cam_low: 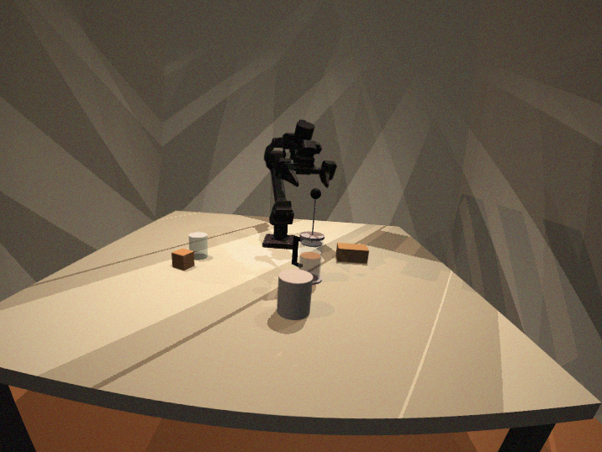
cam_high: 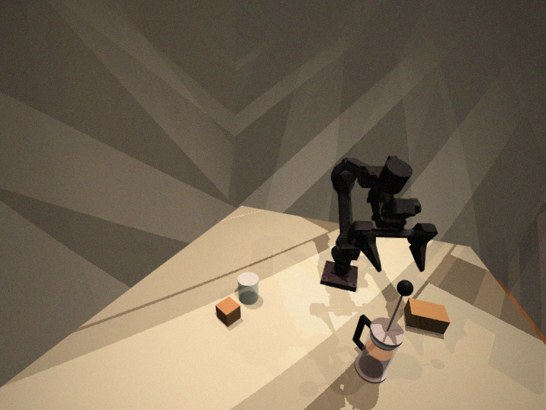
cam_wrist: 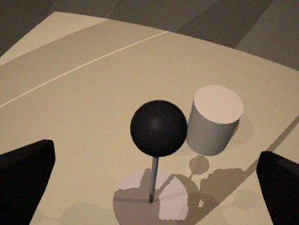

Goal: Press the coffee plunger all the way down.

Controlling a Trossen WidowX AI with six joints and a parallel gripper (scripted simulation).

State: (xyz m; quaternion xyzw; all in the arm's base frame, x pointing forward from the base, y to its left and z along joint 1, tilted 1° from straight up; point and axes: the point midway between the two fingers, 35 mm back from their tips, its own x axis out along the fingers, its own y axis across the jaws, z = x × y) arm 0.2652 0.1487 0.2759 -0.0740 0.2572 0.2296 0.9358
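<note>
The coffee press lies 2 cm ahead of my gripper tip and 15 cm below it.
</note>
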